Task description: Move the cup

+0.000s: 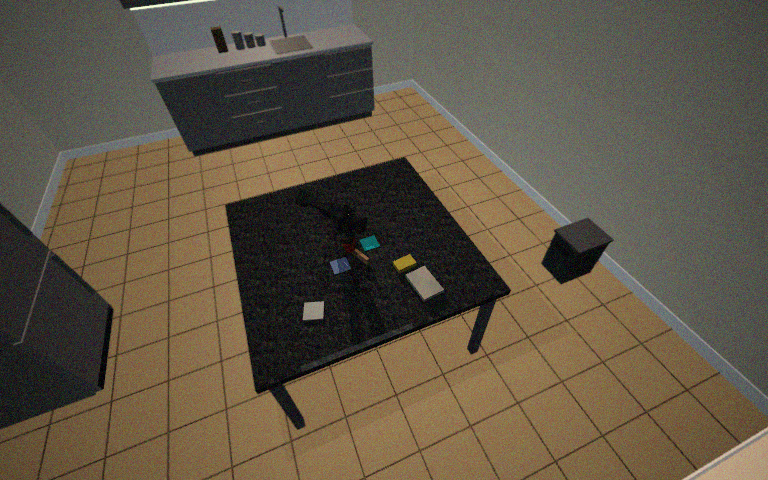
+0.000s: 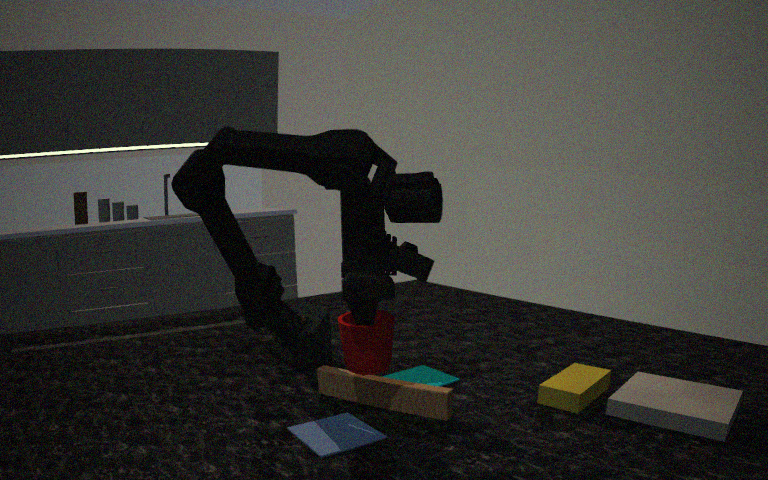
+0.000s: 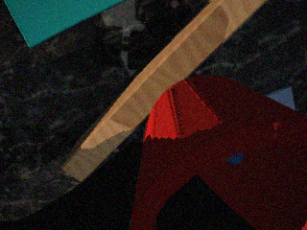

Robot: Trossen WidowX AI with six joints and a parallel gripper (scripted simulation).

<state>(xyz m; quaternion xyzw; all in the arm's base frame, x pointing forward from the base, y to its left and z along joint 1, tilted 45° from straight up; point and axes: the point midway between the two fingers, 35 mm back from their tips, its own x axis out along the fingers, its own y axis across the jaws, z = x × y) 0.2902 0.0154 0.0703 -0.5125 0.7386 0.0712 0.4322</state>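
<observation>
My gripper tip is now 4 cm short of the green marble, 2 cm to the left of it and 2 cm above it. From my gripper tip the other things lie so: red cup 2 cm to the right, 2 cm ahead; then wooden bar 9 cm below, 2 cm ahead, 1 cm to the left; then blue marble 4 cm to the right, 3 cm ahead, 2 cm below.
</observation>
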